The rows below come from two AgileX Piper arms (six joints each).
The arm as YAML. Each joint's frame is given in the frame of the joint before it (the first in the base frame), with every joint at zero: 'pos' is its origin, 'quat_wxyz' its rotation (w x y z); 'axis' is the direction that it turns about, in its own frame. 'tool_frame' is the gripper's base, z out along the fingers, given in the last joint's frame.
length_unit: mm
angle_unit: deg
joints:
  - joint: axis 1
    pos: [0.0, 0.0, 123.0]
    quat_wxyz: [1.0, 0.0, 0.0, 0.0]
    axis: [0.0, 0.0, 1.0]
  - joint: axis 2
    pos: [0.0, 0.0, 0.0]
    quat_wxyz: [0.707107, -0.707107, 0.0, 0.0]
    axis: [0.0, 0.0, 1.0]
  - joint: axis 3
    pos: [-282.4, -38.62, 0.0]
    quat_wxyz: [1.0, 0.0, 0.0, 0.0]
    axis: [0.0, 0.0, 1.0]
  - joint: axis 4
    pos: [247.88, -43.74, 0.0]
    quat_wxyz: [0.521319, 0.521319, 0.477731, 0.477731]
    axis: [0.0, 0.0, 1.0]
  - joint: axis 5
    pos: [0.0, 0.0, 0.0]
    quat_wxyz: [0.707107, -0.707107, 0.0, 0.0]
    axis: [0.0, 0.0, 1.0]
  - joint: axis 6
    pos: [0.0, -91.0, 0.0]
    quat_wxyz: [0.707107, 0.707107, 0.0, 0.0]
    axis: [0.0, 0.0, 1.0]
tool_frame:
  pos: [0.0, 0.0, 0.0]
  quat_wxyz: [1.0, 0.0, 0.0, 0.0]
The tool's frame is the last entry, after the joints.
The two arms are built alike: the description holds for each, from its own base.
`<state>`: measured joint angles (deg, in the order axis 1, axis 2, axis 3, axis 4, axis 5, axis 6); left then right.
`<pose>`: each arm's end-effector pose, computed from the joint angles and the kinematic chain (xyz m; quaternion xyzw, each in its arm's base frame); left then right.
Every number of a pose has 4 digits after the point. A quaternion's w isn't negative.
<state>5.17 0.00 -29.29 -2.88 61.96 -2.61 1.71 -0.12 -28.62 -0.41 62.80 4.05</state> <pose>-0.0067 -0.0047 0.2789 -0.0567 0.8535 -0.0135 0.5177 -0.0066 -0.0008 0.2744 0.0178 0.8617 0.0219 0.5066</pose>
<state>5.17 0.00 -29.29 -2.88 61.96 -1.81 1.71 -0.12 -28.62 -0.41 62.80 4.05</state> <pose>-0.0067 -0.0047 0.2789 -0.0507 0.8539 -0.0099 0.5178 -0.0066 -0.0008 0.2744 0.0178 0.8617 0.0219 0.5066</pose>
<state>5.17 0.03 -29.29 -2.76 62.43 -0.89 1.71 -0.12 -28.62 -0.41 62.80 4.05</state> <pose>-0.0070 -0.0045 0.2782 -0.0439 0.8566 -0.0048 0.5141 -0.0066 -0.0008 0.2744 0.0178 0.8617 0.0219 0.5066</pose>
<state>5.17 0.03 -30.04 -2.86 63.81 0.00 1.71 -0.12 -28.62 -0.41 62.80 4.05</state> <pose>-0.0095 -0.0050 0.2799 -0.0369 0.8597 -0.0019 0.5095 -0.0066 -0.0008 0.2744 0.0178 0.8617 0.0219 0.5066</pose>
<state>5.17 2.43 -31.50 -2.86 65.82 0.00 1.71 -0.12 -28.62 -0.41 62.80 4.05</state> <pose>-0.0074 -0.0048 0.2844 -0.0372 0.8725 -0.0029 0.4872 -0.0066 -0.0008 0.2744 0.0178 0.8617 0.0219 0.5066</pose>
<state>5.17 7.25 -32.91 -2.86 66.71 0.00 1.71 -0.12 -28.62 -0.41 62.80 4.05</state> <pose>0.0031 -0.0039 0.2902 -0.0386 0.8901 -0.0044 0.4541 -0.0066 -0.0008 0.2744 0.0178 0.8617 0.0219 0.5066</pose>
